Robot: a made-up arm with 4 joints. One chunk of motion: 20 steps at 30 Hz.
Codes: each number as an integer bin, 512 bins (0 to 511) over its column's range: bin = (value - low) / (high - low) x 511, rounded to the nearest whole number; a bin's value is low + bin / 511 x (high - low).
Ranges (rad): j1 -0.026..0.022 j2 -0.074..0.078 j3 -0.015..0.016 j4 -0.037..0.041
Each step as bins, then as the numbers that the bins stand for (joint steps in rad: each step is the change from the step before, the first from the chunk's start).
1 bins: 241 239 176 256
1 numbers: -0.00336 -0.00291 -0.00432 0.00208
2 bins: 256 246 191 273
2 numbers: -0.00195 -0.00083 -0.00341 0.00467
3 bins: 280 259 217 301
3 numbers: 0.00030 0.00304 -0.00184 0.00895
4 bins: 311 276 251 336
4 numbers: 0.00321 0.00810 0.00023 0.01429
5 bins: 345 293 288 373
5 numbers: 0.00641 0.01315 0.00247 0.01994
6 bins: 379 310 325 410
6 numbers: 0.00960 0.01821 0.00472 0.02558
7 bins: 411 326 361 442
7 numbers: 0.01261 0.02297 0.00690 0.03047
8 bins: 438 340 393 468
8 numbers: 0.01514 0.02714 0.00884 0.03444
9 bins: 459 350 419 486
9 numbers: 0.01712 0.03011 0.01042 0.03718
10 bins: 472 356 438 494
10 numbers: 0.01834 0.03189 0.01157 0.03841
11 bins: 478 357 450 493
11 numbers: 0.01890 0.03219 0.01230 0.03825
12 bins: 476 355 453 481
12 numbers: 0.01871 0.03160 0.01248 0.03642
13 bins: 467 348 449 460
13 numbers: 0.01787 0.02951 0.01224 0.03322
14 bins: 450 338 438 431
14 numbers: 0.01627 0.02654 0.01157 0.02879
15 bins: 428 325 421 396
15 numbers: 0.01420 0.02267 0.01054 0.02345
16 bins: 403 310 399 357
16 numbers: 0.01186 0.01821 0.00921 0.01749
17 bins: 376 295 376 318
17 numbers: 0.00932 0.01375 0.00781 0.01154
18 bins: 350 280 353 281
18 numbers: 0.00688 0.00929 0.00641 0.00589
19 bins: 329 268 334 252
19 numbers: 0.00490 0.00572 0.00526 0.00147
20 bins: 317 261 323 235
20 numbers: 0.00378 0.00364 0.00459 -0.00113
